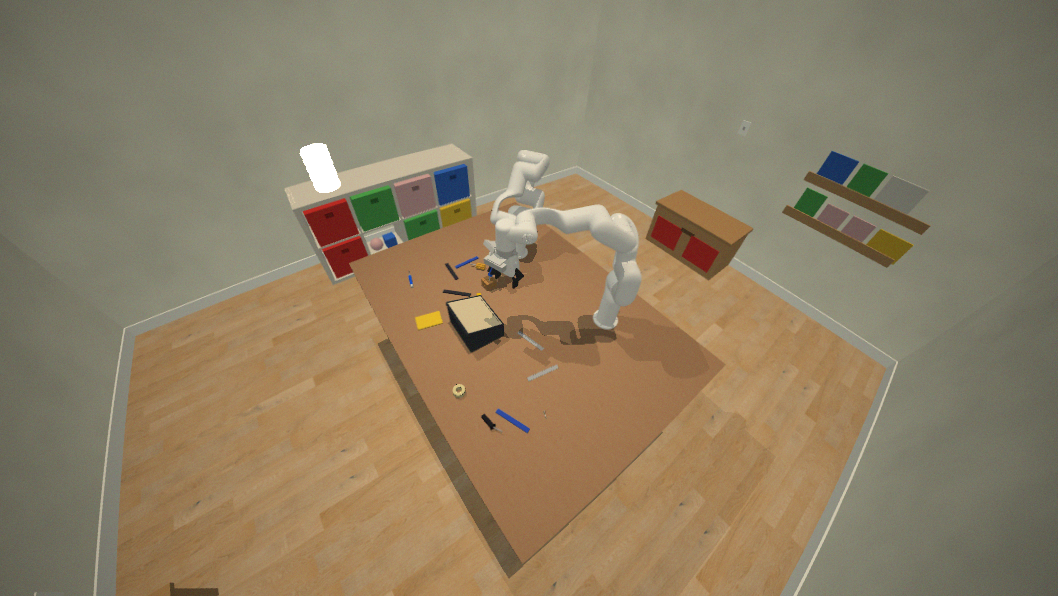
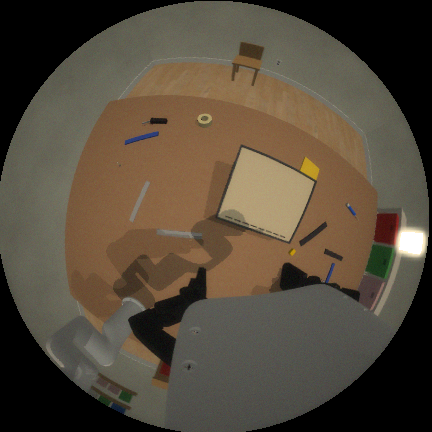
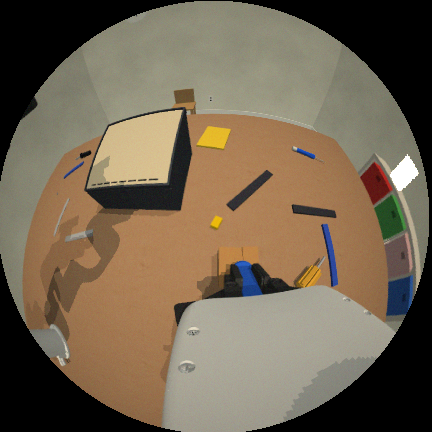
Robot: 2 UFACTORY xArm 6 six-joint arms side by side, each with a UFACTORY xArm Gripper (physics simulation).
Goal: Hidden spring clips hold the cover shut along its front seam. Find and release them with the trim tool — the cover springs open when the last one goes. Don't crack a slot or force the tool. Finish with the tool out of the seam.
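Frame: origin at the left arm's base, x right, y back, z down, level; centimetres.
Seen in the pictures: left gripper, fingertip midpoint: [image 1: 506, 282] [image 2: 245, 278]; right gripper, fingertip midpoint: [image 1: 491, 273] [image 3: 242, 275]; left arm's base, origin of the base link: [image 1: 605, 319] [image 2: 134, 308]; right arm's base, origin of the base link: [image 1: 517, 252].
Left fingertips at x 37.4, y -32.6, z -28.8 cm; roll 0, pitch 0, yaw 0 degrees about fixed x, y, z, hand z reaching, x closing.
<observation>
Pixels of each thing's top centre, then the offset from my left fingertips to it. "pt": a spot on its surface instead.
- blue-handled trim tool, middle of its top: [image 3: 255, 274] dx +23.3, dy +16.1, dz +15.4 cm
- orange-brown block, surface spot: [image 3: 227, 255] [image 1: 487, 282] pt dx +22.9, dy +12.9, dz +24.3 cm
- small yellow block, middle of its top: [image 3: 216, 221] [image 2: 292, 252] dx +23.3, dy +5.9, dz +27.6 cm
- blue strip, middle of its top: [image 3: 331, 253] dx +46.4, dy +21.2, dz +28.2 cm
- yellow-handled tool, middle of its top: [image 3: 318, 270] dx +38.5, dy +21.9, dz +25.6 cm
- yellow sheet, middle of its top: [image 3: 214, 135] [image 2: 308, 174] [image 1: 428, 319] dx +31.4, dy -21.8, dz +28.2 cm
The dark box with a cream cover [image 1: 474, 313] [image 2: 267, 192] [image 3: 137, 145] stands on the table with its cover down. A dashed row of slots [image 2: 255, 227] [image 3: 125, 182] runs along one cover edge, parallel to the seam. The blue-handled trim tool [image 3: 246, 276] stands in an orange-brown block [image 1: 487, 282] [image 3: 227, 255]. My right gripper [image 3: 242, 275] is at the block, its fingers closed around the blue handle; the tool's blade is hidden. My left gripper [image 2: 245, 278] is open and empty, fingers wide apart, above the table beyond the slotted edge.
A small yellow block [image 2: 293, 252] [image 3: 216, 222], dark bars [image 3: 250, 190] [image 3: 314, 211], a blue strip [image 3: 330, 255] and a yellow-handled tool [image 3: 308, 276] lie near the orange-brown block. A yellow sheet [image 1: 428, 320] lies beside the box. Grey strips [image 2: 140, 201] [image 2: 179, 234] lie across from it.
</observation>
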